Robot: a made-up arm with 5 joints.
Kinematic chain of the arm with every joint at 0, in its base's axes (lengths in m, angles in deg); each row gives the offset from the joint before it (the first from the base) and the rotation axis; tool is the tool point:
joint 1: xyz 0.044 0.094 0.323 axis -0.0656 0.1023 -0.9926
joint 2: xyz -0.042 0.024 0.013 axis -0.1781 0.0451 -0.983
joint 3: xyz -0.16 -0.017 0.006 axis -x
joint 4: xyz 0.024 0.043 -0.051 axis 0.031 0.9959 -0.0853
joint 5: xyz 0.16 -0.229 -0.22 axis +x
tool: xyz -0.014 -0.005 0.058
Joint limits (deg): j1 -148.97..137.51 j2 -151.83..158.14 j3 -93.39..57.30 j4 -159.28..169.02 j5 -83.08..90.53
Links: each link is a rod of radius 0.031 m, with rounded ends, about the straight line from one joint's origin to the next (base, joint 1, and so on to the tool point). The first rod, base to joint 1, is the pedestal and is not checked.
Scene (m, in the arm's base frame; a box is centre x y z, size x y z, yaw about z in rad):
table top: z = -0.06
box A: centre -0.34 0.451 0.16 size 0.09 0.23 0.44 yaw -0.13
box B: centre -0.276 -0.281 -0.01 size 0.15 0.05 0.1 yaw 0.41
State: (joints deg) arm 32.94 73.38 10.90 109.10 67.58
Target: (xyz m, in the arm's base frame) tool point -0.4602 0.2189 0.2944
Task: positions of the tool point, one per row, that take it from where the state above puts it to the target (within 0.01 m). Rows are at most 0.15 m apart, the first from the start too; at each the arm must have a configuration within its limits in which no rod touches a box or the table.
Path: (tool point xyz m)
1: -0.1967 0.5529 0.4154
2: -0.2359 0.4873 0.5061
3: -0.2406 0.4222 0.5668
4: -0.2243 0.3742 0.5953
5: -0.3004 0.3433 0.5762
6: -0.3681 0.3014 0.5441
7: -0.4235 0.2507 0.4996
8: -0.4629 0.1948 0.4446
9: -0.4841 0.1370 0.3818
10: -0.4765 0.1759 0.3391
11: -0.4602 0.2189 0.2944

